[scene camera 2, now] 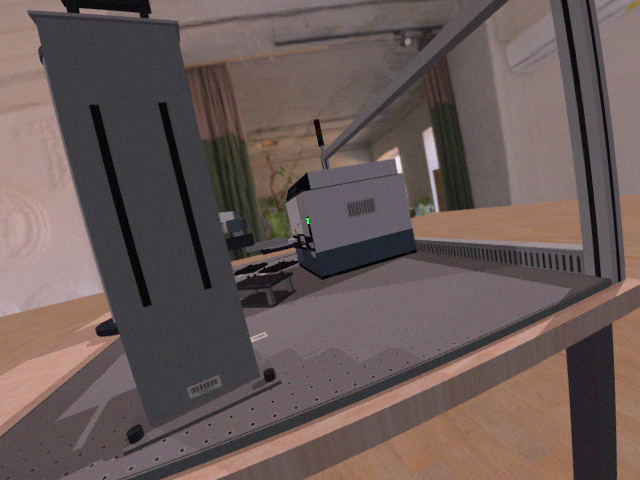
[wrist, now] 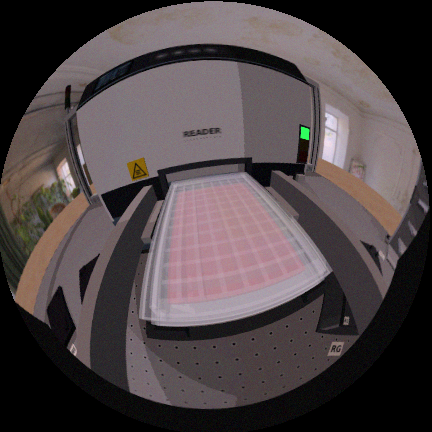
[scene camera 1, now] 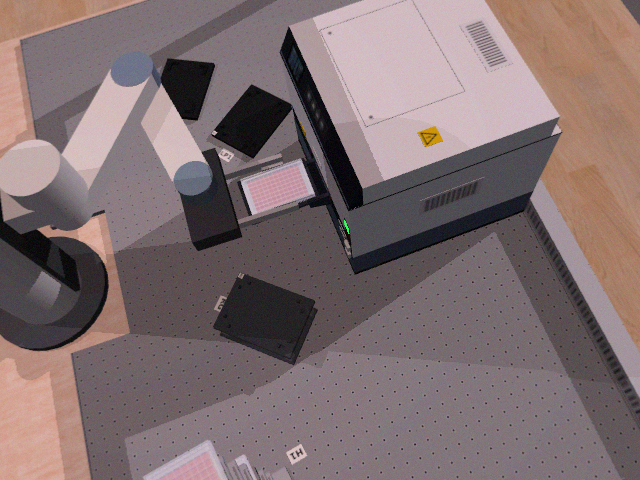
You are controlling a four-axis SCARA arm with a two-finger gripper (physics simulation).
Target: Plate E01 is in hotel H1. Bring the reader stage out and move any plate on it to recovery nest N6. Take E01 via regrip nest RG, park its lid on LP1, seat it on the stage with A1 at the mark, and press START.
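Places are measured from the arm's base along level axes (x ahead, y left, z up), in metres.
Pixels of known places: gripper, fingertip midpoint: (scene camera 2: 285, 239) (wrist: 214, 184) (scene camera 1: 290, 180); arm's base, link origin: (scene camera 1: 51, 293).
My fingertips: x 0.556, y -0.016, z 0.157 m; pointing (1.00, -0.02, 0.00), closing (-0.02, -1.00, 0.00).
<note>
Ahead of a thing's pixels: the offset from my fingertips to its top centre. "spot": to the spot under its first point.
The reader stage (scene camera 1: 319, 180) (wrist: 250, 326) is out in front of the reader (scene camera 1: 429, 67) (scene camera 2: 361, 217) (wrist: 165, 110). A clear plate with pink wells @(dy +0.000, dx -0.027, dz -0.003 m) (scene camera 1: 268, 193) (wrist: 225, 240) is over the stage; no name is readable on it, and contact with the stage cannot be told. My gripper (scene camera 1: 286, 181) (wrist: 214, 184) is shut on this plate, one finger along each long side. The regrip nest RG @(dy -0.211, dx -0.131, dz -0.075 m) (scene camera 1: 263, 315) (scene camera 2: 263, 280) and the black holder LP1 @(dy +0.266, dx -0.028, dz -0.125 m) (scene camera 1: 253, 121) hold no plate or lid. A grey tower (scene camera 2: 139, 206), probably hotel H1, stands behind the H1 label @(spot: dy -0.466, dx -0.153, dz -0.144 m) (scene camera 1: 296, 453).
Another black nest @(dy +0.418, dx -0.163, dz -0.127 m) (scene camera 1: 188, 87) stands beyond LP1, its label not visible. A pink plate @(spot: dy -0.487, dx -0.236, dz +0.284 m) (scene camera 1: 191, 465) is high at the bottom edge in scene camera 1. A green light @(spot: dy -0.157, dx +0.064, dz +0.057 m) (scene camera 1: 346, 226) (scene camera 2: 308, 221) (wrist: 304, 133) glows on the reader front. A frame post @(spot: dy -0.693, dx +0.447, dz +0.071 m) (scene camera 2: 589, 155) stands at the table corner.
</note>
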